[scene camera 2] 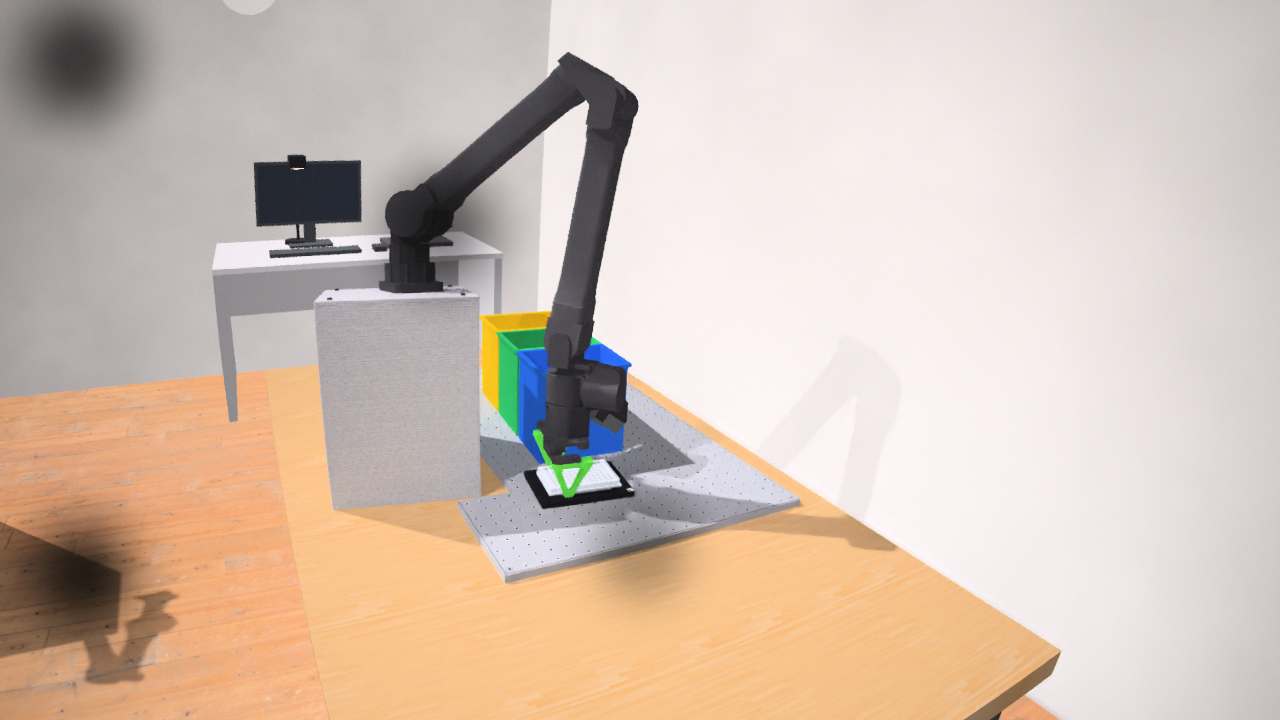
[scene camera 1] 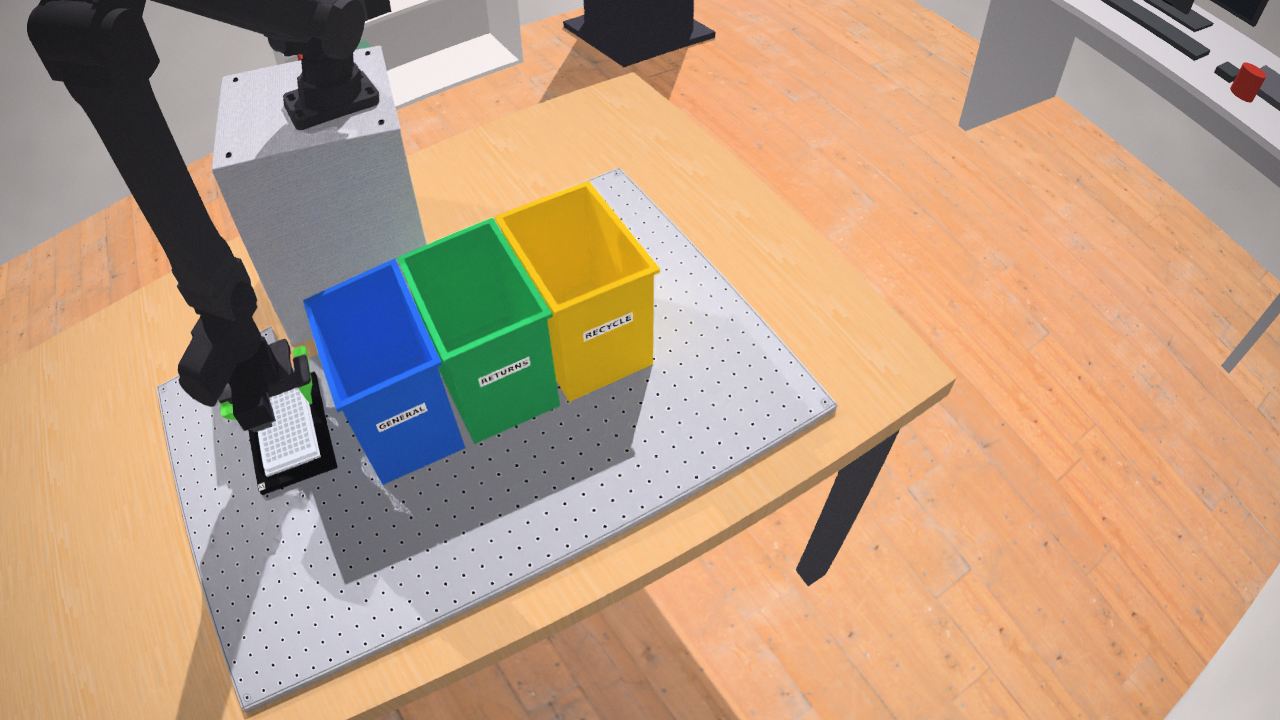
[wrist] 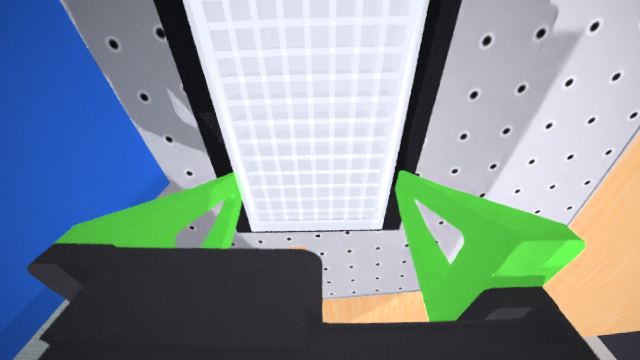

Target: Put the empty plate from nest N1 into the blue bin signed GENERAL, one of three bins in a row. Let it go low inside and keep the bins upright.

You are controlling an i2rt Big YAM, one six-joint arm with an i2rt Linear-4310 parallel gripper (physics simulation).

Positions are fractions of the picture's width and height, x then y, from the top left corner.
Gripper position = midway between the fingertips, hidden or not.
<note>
I see my gripper (scene camera 1: 0.22, 0.57), a white gridded plate (scene camera 1: 0.23, 0.61), a blue general bin (scene camera 1: 0.30, 0.51), a yellow recycle bin (scene camera 1: 0.47, 0.39) and a green returns bin (scene camera 1: 0.38, 0.45).
The white gridded plate also shows in scene camera 2 (scene camera 2: 0.47, 0.66) and in the wrist view (wrist: 0.49, 0.30). The blue general bin also shows in scene camera 2 (scene camera 2: 0.42, 0.50) and in the wrist view (wrist: 0.12, 0.43). The yellow recycle bin shows as well in scene camera 2 (scene camera 2: 0.38, 0.45). The wrist view does not show the yellow recycle bin: it is out of frame. The wrist view does not show the green returns bin: it is out of frame.
</note>
